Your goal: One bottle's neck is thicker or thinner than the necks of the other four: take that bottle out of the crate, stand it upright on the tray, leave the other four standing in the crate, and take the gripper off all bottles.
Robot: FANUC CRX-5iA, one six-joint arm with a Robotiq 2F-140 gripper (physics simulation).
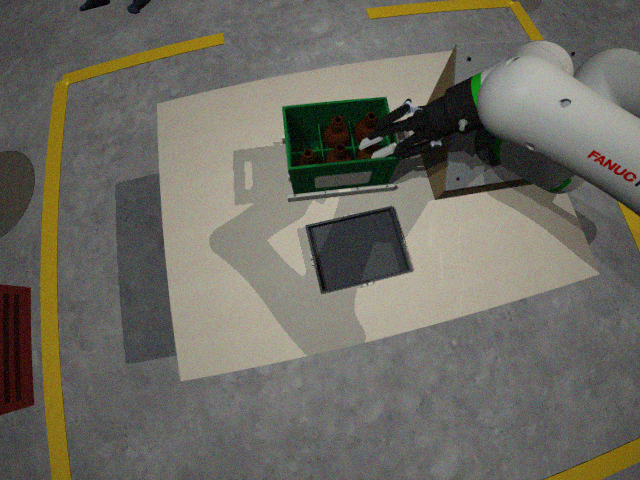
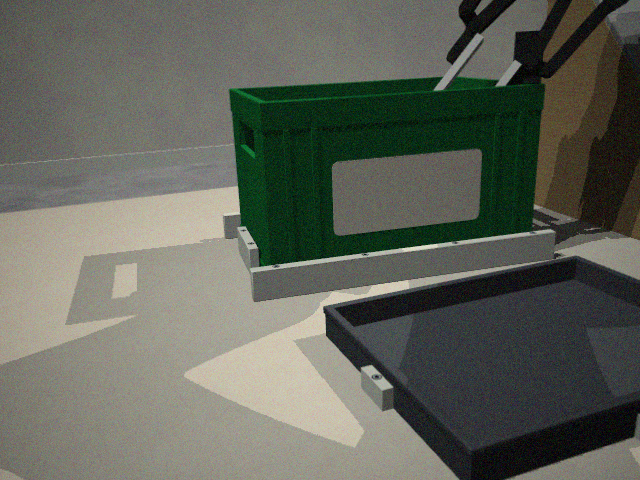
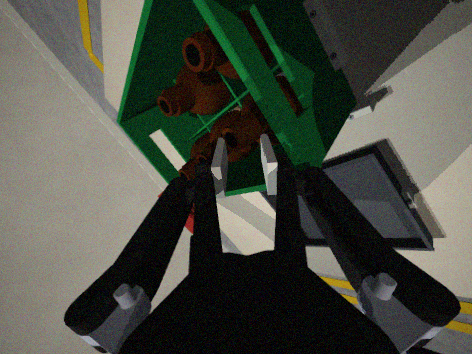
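My gripper reaches slanted into the right end of the green crate. It is shut on a brown bottle in the front right part, low between the fingertips and partly hidden by them. Four more brown bottles stand in the crate: back middle, back right, front left and front middle. The back left compartment holds no bottle. The dark tray in front of the crate is empty. The gripped neck's thickness cannot be judged.
Light rails run along the crate's foot, between crate and tray. A small light block sits against the tray's side. A brown-sided box structure stands right of the crate under the arm. The crate walls stand close around the fingers.
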